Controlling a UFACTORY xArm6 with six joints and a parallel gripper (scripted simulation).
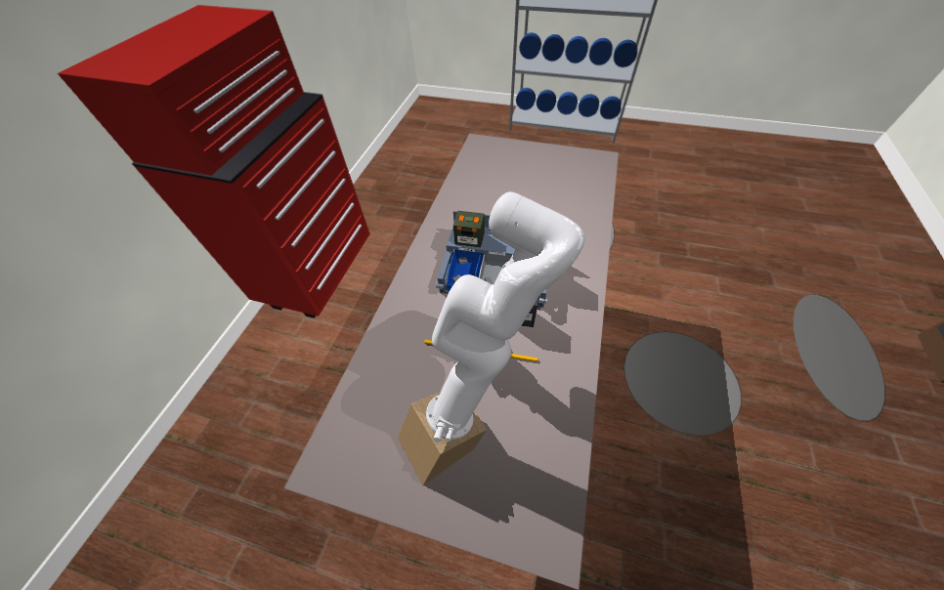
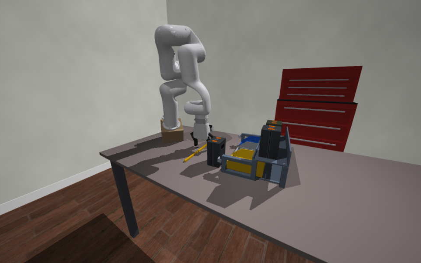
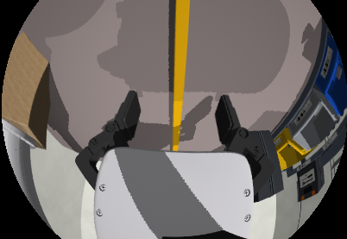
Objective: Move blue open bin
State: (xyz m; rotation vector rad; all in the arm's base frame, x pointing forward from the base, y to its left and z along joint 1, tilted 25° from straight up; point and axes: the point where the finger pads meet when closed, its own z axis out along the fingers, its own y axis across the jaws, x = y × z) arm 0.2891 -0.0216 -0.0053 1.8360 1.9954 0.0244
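My gripper is now 2 cm above the yellow rod. The rest, counted from my hand: grey bin: 31 cm ahead, 1 cm to the left, 2 cm above; blue open bin: 30 cm ahead, 12 cm to the left, 2 cm above; yellow bin: 31 cm ahead, 10 cm to the right, 2 cm above.
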